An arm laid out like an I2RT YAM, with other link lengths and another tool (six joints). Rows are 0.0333 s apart.
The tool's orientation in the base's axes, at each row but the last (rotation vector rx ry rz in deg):
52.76 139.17 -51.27
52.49 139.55 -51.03
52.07 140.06 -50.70
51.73 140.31 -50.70
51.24 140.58 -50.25
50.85 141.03 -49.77
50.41 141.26 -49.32
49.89 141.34 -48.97
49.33 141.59 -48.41
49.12 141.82 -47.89
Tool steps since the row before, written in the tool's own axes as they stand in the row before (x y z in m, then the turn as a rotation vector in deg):
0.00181 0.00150 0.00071 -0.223 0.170 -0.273
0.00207 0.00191 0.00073 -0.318 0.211 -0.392
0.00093 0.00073 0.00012 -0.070 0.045 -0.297
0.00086 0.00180 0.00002 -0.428 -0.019 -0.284
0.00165 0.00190 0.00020 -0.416 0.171 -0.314
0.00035 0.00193 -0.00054 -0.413 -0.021 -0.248
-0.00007 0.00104 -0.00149 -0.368 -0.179 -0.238
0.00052 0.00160 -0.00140 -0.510 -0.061 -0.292
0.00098 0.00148 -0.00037 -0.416 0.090 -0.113
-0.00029 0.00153 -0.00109 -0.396 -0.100 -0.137
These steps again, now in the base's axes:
-0.00015 0.00119 -0.00214 0.241 0.186 0.247
-0.00006 0.00154 -0.00247 0.321 0.248 0.367
-0.00015 0.00076 -0.00090 0.042 0.196 0.235
0.00061 0.00144 -0.00124 0.258 -0.009 0.445
0.00012 0.00173 -0.00183 0.374 0.131 0.380
0.00097 0.00169 -0.00060 0.252 -0.028 0.410
0.00053 0.00159 0.00070 0.115 -0.113 0.445
0.00047 0.00214 0.00009 0.289 -0.065 0.511
0.00020 0.00159 -0.00085 0.347 -0.046 0.267
0.00104 0.00155 0.00034 0.204 -0.143 0.351

